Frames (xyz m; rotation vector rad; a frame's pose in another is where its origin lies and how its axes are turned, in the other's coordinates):
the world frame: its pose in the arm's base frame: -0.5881 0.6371 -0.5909 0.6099 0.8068 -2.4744
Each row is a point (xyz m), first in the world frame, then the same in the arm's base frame.
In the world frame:
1: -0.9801 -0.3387 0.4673
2: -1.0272 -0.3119 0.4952
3: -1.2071 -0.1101 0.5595
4: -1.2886 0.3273 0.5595
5: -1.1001 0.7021 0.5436
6: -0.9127 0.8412 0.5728
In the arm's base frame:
1: -0.1189 0.8677 0.4192
2: -0.0742 0.8443 0.4534
3: 0.1623 0.7102 0.5108
4: 0.4668 0.4187 0.3683
5: 0.5269 0.1047 0.0962
6: 0.4467 -0.0678 -0.0422

